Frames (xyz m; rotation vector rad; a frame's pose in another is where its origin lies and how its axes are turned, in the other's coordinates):
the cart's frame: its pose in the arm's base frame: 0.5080 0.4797 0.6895 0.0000 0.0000 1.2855
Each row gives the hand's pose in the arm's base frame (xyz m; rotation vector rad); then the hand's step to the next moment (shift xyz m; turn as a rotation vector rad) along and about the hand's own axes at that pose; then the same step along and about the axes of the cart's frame.
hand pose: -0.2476 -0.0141 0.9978 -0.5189 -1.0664 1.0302
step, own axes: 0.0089 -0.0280 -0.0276 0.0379 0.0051 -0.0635
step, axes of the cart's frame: 0.0088 -0.0368 0.0140 0.0578 -0.0443 -0.0137
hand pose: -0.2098 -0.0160 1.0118 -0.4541 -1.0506 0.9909
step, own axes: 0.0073 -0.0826 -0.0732 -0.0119 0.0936 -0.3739
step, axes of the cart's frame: 0.0035 -0.1064 0.0301 0.1623 -0.2482 -0.2465
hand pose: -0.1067 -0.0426 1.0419 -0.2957 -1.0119 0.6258
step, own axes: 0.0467 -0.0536 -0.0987 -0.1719 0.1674 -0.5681
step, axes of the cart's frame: 0.0258 -0.1185 0.0092 0.1566 -0.3339 -0.4942
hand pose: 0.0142 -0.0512 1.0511 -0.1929 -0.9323 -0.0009
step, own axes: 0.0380 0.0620 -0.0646 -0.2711 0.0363 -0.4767
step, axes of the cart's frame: 0.0736 -0.0612 -0.0174 -0.0006 -0.2309 -0.4988
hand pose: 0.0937 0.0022 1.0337 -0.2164 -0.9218 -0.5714
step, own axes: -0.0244 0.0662 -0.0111 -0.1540 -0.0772 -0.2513
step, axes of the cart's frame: 0.0664 -0.0146 -0.0220 -0.0897 -0.0871 -0.2778
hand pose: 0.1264 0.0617 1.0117 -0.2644 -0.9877 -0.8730
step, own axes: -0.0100 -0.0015 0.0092 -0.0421 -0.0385 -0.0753
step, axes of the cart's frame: 0.0064 0.0116 -0.0033 -0.0413 -0.0195 -0.0827
